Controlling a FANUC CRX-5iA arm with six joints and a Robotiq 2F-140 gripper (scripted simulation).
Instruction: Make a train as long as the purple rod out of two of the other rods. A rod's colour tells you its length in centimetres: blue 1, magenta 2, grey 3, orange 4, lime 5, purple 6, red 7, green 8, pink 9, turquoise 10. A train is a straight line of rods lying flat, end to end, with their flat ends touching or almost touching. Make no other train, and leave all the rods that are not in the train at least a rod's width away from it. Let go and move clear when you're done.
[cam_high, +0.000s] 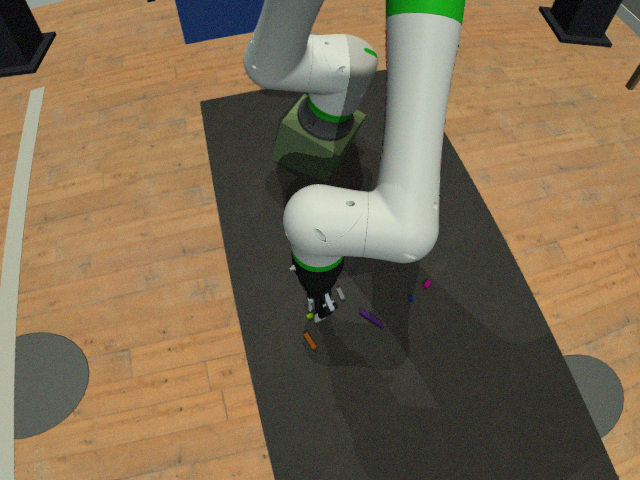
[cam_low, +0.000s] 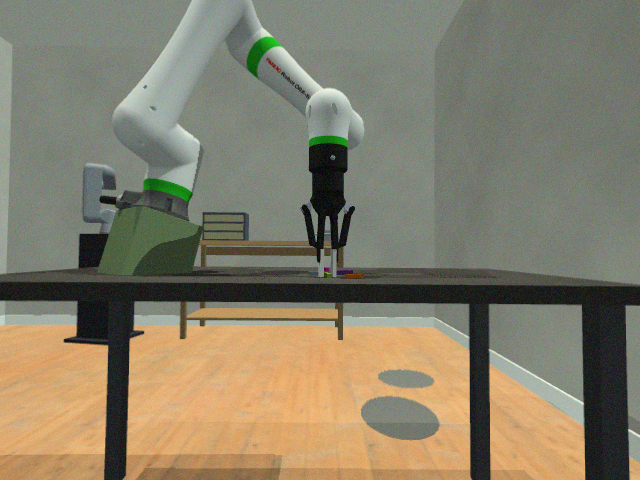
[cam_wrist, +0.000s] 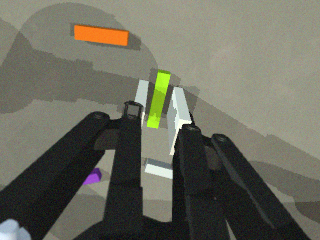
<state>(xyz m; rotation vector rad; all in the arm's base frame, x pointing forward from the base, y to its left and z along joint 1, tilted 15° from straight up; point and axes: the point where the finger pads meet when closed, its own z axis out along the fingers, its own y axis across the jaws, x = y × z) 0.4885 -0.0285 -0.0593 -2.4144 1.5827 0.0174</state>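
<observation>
Now: the lime rod 3 cm below my hand. The rest, counted from my hand: orange rod (7 cm ahead, 2 cm to the right, 3 cm below); grey rod (5 cm behind, 6 cm to the left, 3 cm below); purple rod (2 cm ahead, 12 cm to the left, 3 cm below).
</observation>
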